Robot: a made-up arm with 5 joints.
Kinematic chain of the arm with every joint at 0, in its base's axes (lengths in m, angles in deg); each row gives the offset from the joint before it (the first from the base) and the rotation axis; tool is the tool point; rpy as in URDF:
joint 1: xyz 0.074 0 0.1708 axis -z
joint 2: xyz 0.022 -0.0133 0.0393 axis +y
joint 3: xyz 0.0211 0 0.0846 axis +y
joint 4: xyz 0.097 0 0.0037 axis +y
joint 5: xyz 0.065 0.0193 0 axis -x
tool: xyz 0 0 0 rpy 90 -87.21 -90
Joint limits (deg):
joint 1: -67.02..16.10
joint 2: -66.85..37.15
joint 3: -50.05..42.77
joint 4: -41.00..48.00
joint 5: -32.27..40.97
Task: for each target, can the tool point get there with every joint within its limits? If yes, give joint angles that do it. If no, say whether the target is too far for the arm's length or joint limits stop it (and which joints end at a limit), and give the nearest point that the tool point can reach.
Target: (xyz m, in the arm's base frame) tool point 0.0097 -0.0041 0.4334
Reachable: yes | joints -8.99 -54.46 -35.98 -22.31 -11.74
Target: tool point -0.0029 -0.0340 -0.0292
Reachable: no: joint limits stop it (at a limit: joint 1, joint 2, joint 3, joint 4) | nearest point 0.0960 0.0673 0.1187 | short by 0.205 m
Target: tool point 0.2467 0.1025 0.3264
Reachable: yes | joints -28.97 2.58 -23.80 26.32 0.65
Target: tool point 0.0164 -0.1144 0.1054
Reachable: no: joint limits stop it (at a limit: joint 1, joint 2, joint 3, joint 4) | nearest point 0.1435 -0.0138 0.1187 | short by 0.163 m
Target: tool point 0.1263 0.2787 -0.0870
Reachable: no: too far | nearest point 0.1333 0.1552 0.1217 | short by 0.243 m
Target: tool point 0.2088 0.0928 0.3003
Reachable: yes | joints -32.44 -27.18 31.49 -12.15 35.18
